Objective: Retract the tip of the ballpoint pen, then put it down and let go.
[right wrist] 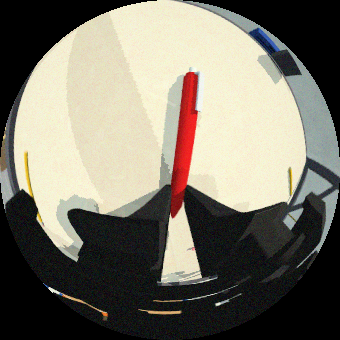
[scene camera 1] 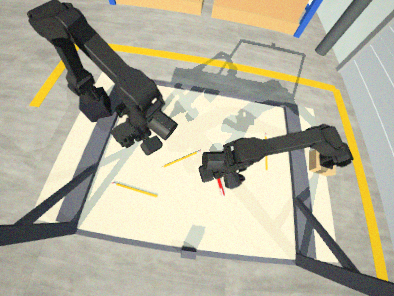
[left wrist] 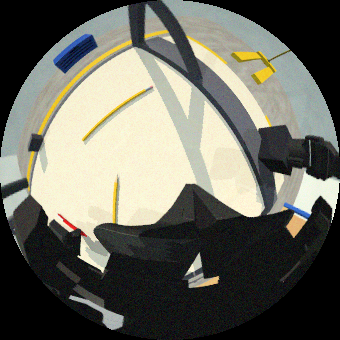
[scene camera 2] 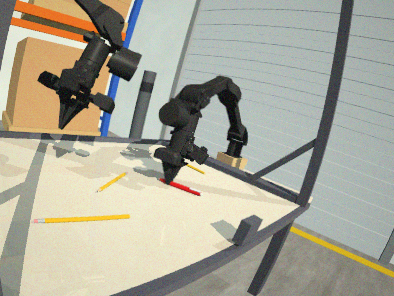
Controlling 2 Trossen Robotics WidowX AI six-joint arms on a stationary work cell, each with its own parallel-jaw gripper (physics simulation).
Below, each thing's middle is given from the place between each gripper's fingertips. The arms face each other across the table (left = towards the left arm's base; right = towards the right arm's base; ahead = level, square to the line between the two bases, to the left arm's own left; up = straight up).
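Labels:
The red ballpoint pen [right wrist: 193, 81] is 10 mm above my right hand, and it is 10 mm to the right of that hand and 30 mm behind it. Counting from my left hand instead, I find the pen 340 mm to the right, 60 mm behind and 120 mm below.

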